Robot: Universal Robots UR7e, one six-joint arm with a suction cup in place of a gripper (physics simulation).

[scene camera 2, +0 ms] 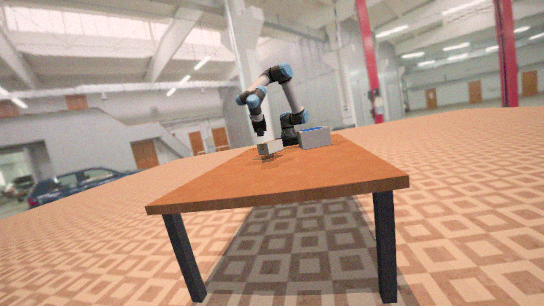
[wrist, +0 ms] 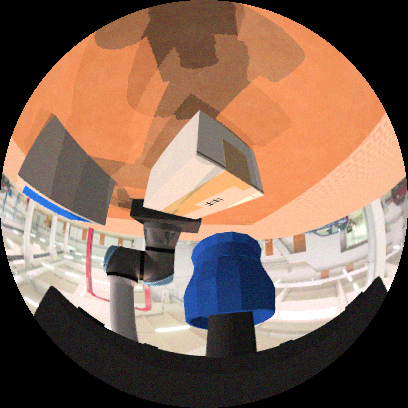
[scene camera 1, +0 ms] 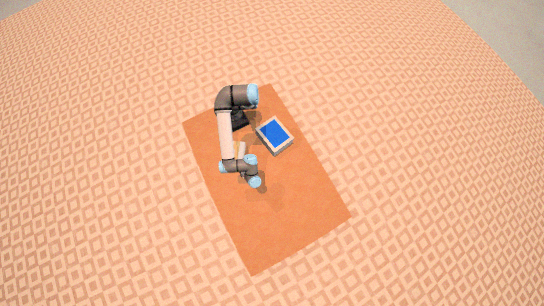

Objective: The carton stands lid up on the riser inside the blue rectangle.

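Note:
A pale carton stands on the table near the arm's base. A tape strip and a printed label show on its upper face, and the arm partly hides it in scene camera 1. The grey riser stands beside it, apart from it. The blue rectangle is on the riser's top, with no carton on it. My suction gripper is open, with nothing on the blue cup. It is above and in front of the carton, not touching it; the wrist hides it in scene camera 1.
The orange-brown table carries the carton, riser and arm. The arm's dark base stands behind the carton, near the riser. The forearm passes over the carton's side of the table.

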